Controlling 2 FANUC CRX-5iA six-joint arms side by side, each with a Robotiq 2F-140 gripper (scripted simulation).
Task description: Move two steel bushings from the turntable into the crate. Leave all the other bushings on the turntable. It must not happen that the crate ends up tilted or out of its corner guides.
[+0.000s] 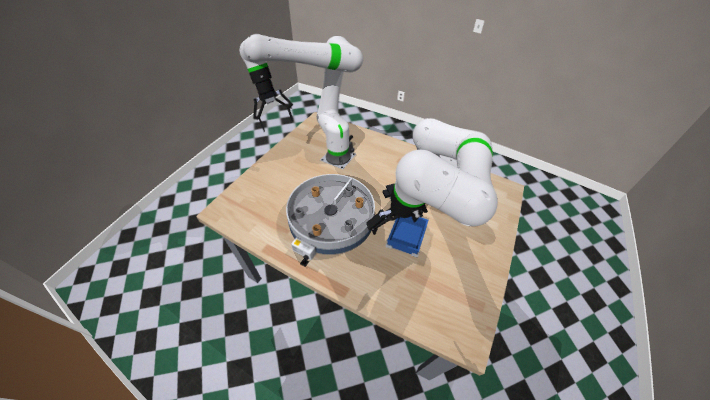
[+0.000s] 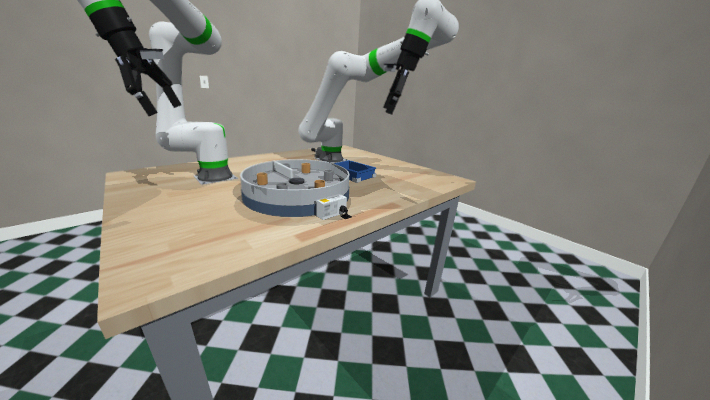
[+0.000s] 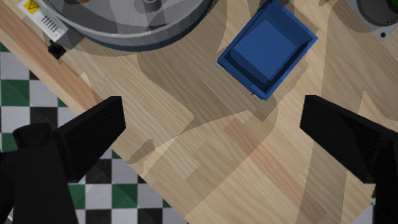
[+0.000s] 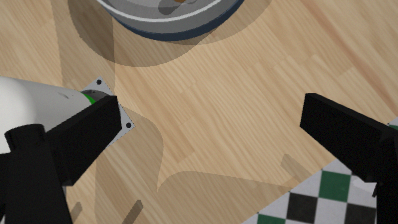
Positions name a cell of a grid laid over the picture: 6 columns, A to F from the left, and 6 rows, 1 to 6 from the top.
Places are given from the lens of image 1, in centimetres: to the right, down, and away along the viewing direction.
blue crate (image 1: D4): 25, 16, 134
turntable (image 1: C4): -10, 10, 132
